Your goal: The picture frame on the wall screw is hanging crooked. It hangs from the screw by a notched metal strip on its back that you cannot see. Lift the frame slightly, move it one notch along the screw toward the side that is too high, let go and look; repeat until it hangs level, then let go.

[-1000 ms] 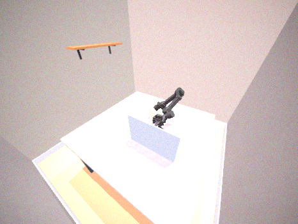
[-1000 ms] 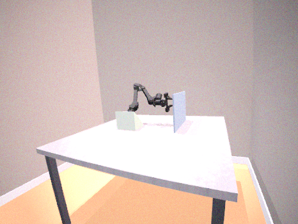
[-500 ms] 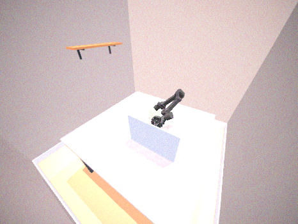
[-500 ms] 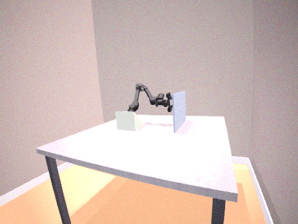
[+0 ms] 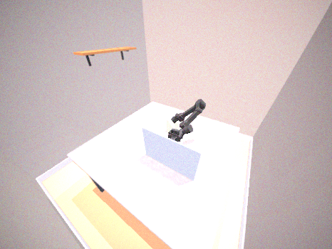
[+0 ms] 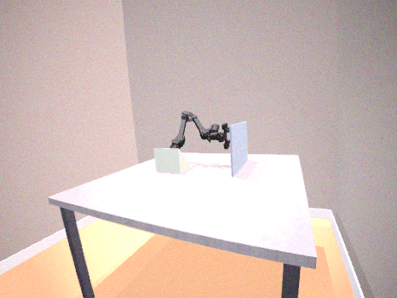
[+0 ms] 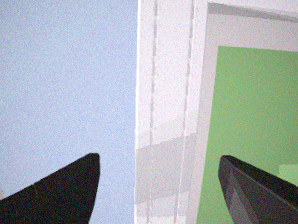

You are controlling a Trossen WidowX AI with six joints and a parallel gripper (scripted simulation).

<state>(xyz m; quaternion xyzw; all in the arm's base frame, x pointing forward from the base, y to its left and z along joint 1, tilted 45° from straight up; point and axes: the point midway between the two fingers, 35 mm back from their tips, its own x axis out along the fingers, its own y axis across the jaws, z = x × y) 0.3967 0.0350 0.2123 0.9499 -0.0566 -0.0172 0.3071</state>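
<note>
Now: the picture frame 5 cm below my gripper tip and 1 cm to the left of it. Round my gripper tip: light blue wall panel (7 cm below, 1 cm to the right, 1 cm ahead).
</note>
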